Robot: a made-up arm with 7 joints.
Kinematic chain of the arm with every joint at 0, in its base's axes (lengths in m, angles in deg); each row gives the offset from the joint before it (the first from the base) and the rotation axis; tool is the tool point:
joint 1: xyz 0 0 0.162 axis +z
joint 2: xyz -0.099 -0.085 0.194 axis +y
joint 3: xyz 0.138 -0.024 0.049 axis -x
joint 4: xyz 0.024 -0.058 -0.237 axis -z
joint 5: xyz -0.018 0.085 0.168 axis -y
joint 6: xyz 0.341 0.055 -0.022 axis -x
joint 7: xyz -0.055 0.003 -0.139 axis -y
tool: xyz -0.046 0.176 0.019
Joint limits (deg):
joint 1: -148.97..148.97
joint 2: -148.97..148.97
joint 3: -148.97..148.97
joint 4: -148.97..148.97
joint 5: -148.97..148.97
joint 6: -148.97..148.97
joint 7: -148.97..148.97
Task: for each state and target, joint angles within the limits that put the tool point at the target. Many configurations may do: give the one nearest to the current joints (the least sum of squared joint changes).
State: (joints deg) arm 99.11 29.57 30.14 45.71 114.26 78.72 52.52
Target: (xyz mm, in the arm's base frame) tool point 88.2 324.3 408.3
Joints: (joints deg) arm 95.06 42.22 27.57 44.02 108.12 76.36 51.12
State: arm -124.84 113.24 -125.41 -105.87 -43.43 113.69 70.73
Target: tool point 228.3 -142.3 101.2
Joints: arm -129.15 110.70 -115.10 -103.50 -54.16 94.42 71.24
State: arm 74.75 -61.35 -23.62 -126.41 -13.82 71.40 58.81
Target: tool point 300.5 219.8 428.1
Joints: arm 71.99 -79.74 -3.03 -133.03 -47.45 64.40 60.31
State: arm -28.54 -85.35 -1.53 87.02 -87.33 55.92 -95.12
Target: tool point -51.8 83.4 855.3
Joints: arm -20.44 -123.80 -0.03 102.21 -97.22 48.85 -90.46
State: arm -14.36 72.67 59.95 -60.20 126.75 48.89 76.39
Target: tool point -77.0 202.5 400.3
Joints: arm -5.49 66.88 77.64 -60.60 126.05 19.08 81.55
